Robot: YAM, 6 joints.
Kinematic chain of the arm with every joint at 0, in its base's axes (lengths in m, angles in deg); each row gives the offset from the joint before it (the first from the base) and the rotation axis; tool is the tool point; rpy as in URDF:
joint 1: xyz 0 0 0.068 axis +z
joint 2: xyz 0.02 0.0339 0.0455 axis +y
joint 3: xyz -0.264 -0.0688 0 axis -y
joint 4: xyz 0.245 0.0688 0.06 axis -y
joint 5: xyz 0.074 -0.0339 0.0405 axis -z
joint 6: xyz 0.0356 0 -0.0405 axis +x
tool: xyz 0 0 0 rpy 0 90 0
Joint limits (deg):
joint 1: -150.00..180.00
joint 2: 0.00..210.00
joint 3: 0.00..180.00
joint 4: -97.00..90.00
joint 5: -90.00..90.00
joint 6: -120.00..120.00
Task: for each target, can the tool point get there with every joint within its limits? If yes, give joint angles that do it. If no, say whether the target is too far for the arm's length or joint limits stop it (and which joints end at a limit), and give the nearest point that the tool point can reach.
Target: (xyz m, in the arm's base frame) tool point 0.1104 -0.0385 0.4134
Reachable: yes | joints -8.60 47.28 74.44 -62.57 37.27 73.59
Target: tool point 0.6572 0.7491 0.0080
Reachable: no: too far | nearest point 0.4235 0.4828 0.0463 | short by 0.356 m
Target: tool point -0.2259 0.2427 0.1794
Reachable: yes | joints 132.02 93.50 39.12 36.59 -8.62 -3.82
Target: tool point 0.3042 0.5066 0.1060
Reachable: yes | joints 60.22 159.96 116.41 58.28 20.33 31.16
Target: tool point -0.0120 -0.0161 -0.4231
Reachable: no: joint limits stop it (at a limit: joint 2) | nearest point -0.0422 -0.0567 -0.3335 | short by 0.103 m
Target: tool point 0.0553 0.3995 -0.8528
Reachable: no: too far | nearest point 0.0431 0.3116 -0.3743 | short by 0.487 m
